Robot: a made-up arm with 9 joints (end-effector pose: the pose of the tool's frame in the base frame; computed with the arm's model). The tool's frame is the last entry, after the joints. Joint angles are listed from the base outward.
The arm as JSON. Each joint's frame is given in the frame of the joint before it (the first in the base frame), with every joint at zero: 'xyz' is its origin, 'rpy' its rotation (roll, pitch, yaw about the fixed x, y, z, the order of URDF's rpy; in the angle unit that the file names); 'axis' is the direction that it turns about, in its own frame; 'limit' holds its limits. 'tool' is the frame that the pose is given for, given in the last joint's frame.
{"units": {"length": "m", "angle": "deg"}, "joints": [
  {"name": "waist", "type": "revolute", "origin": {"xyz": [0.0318, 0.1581, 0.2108], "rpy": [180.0, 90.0, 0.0]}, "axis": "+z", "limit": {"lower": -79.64, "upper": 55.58}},
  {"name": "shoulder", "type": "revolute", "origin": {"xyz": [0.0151, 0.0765, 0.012], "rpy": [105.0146, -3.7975, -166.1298]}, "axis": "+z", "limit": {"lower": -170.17, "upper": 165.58}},
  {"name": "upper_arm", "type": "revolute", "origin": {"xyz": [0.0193, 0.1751, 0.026], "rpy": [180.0, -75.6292, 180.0]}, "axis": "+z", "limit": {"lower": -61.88, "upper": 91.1}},
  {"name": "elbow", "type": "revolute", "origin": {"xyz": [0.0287, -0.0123, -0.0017], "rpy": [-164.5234, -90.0, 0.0]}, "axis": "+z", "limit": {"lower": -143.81, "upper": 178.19}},
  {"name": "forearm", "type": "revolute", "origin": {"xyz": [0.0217, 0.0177, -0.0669], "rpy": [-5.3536, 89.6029, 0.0]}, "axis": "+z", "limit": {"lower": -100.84, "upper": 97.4}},
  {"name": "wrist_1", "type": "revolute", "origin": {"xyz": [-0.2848, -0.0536, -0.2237], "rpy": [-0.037, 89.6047, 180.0]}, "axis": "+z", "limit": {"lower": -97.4, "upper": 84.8}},
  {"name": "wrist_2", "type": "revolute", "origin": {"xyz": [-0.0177, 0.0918, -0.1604], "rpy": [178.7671, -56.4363, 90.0]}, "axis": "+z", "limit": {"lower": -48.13, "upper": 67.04}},
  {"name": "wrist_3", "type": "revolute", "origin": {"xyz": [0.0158, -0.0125, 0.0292], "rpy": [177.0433, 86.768, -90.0]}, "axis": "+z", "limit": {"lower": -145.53, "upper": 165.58}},
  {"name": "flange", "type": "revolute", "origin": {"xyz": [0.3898, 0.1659, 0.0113], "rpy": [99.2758, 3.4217, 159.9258]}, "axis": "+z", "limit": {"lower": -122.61, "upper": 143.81}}
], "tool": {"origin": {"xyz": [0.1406, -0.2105, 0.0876], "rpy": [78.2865, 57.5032, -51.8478]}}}
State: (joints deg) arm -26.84 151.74 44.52 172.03 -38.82 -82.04 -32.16 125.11 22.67
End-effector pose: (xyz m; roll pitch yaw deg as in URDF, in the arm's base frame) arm 0.3112 -0.0360 0.6848 106.62 70.61 -10.34
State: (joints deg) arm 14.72 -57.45 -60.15 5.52 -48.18 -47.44 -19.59 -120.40 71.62
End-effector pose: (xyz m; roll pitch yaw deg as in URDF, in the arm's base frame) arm 0.4546 -0.1031 0.2128 -110.26 -24.36 118.24
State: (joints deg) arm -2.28 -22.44 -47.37 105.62 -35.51 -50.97 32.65 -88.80 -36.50
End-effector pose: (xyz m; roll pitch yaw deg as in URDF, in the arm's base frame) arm -0.0196 -0.6982 0.3563 -67.47 72.36 -174.10
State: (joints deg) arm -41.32 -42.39 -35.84 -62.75 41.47 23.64 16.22 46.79 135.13
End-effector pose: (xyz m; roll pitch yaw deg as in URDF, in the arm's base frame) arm 0.0945 0.4625 0.2179 7.53 -23.15 -17.66
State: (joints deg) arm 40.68 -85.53 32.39 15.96 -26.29 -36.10 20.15 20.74 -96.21
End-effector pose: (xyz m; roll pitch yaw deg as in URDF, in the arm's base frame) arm -0.1589 -0.1287 0.4738 142.70 -69.04 -25.93
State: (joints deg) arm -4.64 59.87 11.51 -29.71 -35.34 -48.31 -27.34 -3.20 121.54
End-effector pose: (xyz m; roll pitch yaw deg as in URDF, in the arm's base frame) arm 0.1634 0.0460 0.4280 84.13 -29.92 -108.20
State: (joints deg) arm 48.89 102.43 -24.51 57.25 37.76 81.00 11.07 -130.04 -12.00
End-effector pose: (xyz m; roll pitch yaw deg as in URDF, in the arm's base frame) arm 0.4394 0.1124 0.4508 67.49 -7.32 -177.23
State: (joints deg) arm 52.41 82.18 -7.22 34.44 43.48 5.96 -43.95 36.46 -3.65
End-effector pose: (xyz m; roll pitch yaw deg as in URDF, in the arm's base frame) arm -0.3669 -0.0250 0.3473 -19.93 14.69 16.01
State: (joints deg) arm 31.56 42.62 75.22 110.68 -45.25 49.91 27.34 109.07 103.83
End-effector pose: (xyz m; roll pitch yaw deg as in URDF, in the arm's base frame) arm 0.2043 -0.2602 0.0202 -72.64 43.67 144.97
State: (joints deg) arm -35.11 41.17 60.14 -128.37 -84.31 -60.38 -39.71 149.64 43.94
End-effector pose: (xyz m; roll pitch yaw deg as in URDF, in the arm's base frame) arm 0.1023 -0.1349 -0.5560 -82.08 -36.80 111.44
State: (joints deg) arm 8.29 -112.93 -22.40 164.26 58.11 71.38 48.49 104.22 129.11
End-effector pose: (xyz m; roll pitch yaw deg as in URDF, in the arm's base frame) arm 0.2822 0.5105 0.4503 175.79 -9.00 167.38
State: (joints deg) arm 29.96 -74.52 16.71 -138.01 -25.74 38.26 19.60 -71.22 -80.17
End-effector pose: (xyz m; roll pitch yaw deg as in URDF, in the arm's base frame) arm -0.3268 -0.0692 1.0074 56.10 -21.96 6.46
